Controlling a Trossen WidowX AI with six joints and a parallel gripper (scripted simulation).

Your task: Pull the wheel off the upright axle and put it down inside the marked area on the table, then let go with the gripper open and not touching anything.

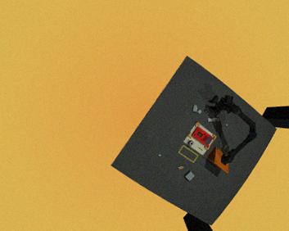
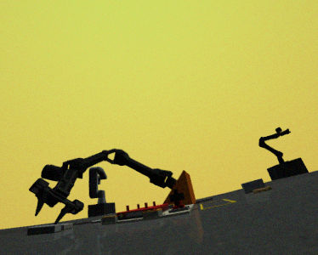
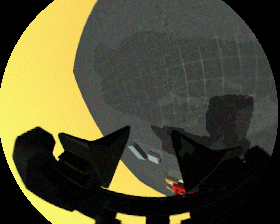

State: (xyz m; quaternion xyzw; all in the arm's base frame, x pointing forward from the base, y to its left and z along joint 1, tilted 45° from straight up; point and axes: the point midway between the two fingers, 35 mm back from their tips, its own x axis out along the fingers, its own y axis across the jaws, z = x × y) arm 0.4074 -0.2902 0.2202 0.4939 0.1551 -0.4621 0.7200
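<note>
My gripper tip is now 7 cm past the wheel, 40 cm to the right of it and 2 cm below it.
</note>
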